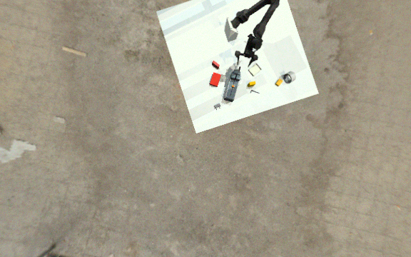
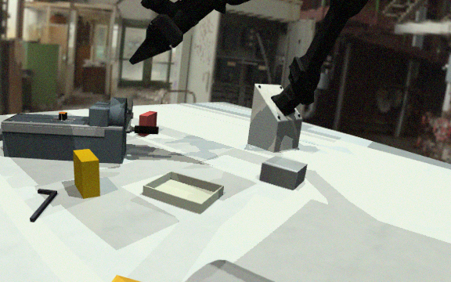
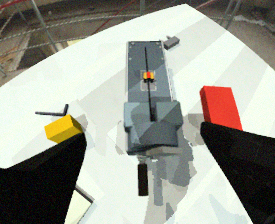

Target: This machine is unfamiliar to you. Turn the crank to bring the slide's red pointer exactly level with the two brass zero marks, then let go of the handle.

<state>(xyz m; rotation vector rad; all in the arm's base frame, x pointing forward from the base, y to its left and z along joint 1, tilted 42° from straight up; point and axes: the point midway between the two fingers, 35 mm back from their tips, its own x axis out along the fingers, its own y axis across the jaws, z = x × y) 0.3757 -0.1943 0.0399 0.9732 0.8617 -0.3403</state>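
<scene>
Now: gripper tip 30 mm past the dark crank handle, 20 mm to the right of it and 140 mm above it. From my gripper tip the other things lie so: red pointer 100 mm ahead, 110 mm to the right, 120 mm below; shallow grey tray 20 mm ahead, 190 mm to the left, 200 mm below; yellow block 140 mm ahead, 80 mm to the left, 170 mm below.
</scene>
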